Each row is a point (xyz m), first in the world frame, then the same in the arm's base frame.
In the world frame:
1: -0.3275 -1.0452 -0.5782
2: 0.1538 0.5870 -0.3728
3: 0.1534 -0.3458 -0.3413
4: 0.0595 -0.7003 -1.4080
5: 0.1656 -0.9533 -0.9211
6: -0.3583 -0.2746 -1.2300
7: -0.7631 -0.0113 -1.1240
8: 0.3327 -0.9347 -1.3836
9: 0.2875 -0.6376 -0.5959
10: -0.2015 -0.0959 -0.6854
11: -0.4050 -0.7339 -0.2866
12: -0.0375 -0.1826 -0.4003
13: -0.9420 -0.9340 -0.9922
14: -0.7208 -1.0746 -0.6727
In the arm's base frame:
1: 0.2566 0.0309 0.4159
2: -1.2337 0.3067 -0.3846
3: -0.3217 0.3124 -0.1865
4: -0.0118 -0.7672 -0.0825
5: 0.2655 -0.2824 -0.1046
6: -0.5133 -0.6001 0.2463
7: -0.8544 -0.5087 0.5922
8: 0.2754 -0.7346 -0.2985
9: -0.0122 0.0574 -0.2709
10: -0.6463 -0.0432 0.0874
11: -0.0595 0.3264 0.4431
12: -0.5224 0.2478 -0.0379
13: 0.0116 -0.4122 0.9682
14: 0.2008 -0.0853 0.8004

